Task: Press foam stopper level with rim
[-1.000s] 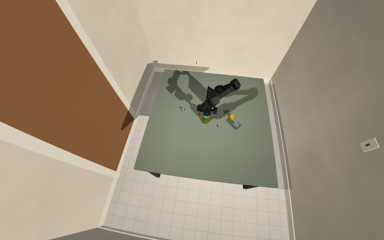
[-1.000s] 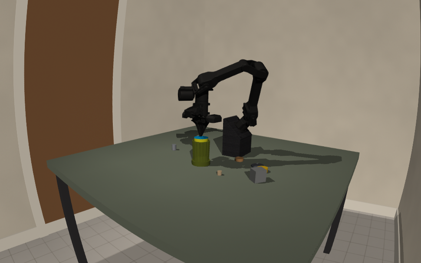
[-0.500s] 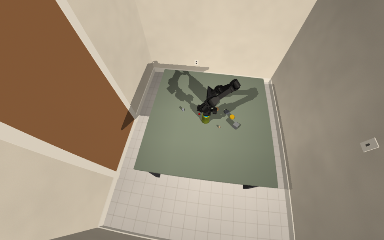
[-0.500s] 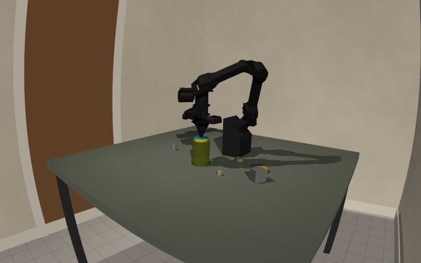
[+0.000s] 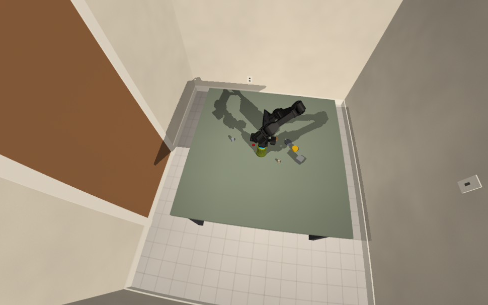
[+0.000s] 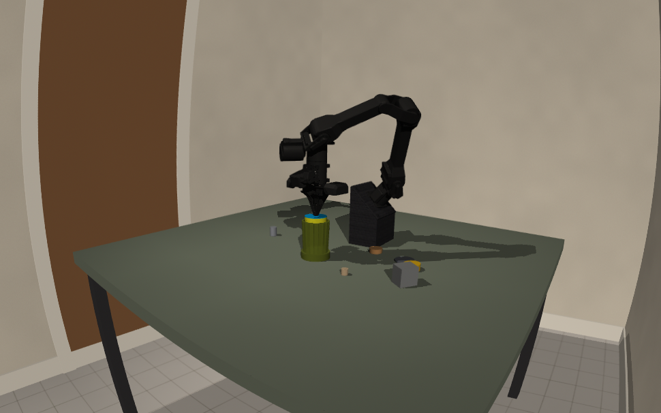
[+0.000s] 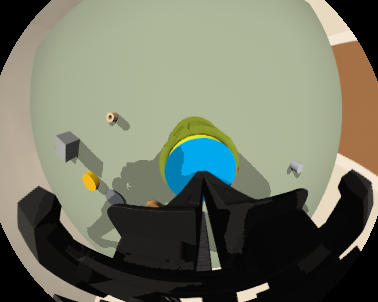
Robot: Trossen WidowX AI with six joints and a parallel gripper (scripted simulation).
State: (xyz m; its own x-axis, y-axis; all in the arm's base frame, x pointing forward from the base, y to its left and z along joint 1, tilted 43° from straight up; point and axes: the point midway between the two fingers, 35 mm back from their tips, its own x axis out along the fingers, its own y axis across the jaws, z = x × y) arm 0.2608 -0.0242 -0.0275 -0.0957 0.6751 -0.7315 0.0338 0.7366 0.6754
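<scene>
My gripper is now 5 cm above the blue foam stopper. The rest, counted from my hand: brown disc: 15 cm below, 15 cm behind, 11 cm to the left; then tan peg: 15 cm to the left, 15 cm below, 6 cm ahead; then red dot: 16 cm below, 7 cm to the right, 6 cm behind.
</scene>
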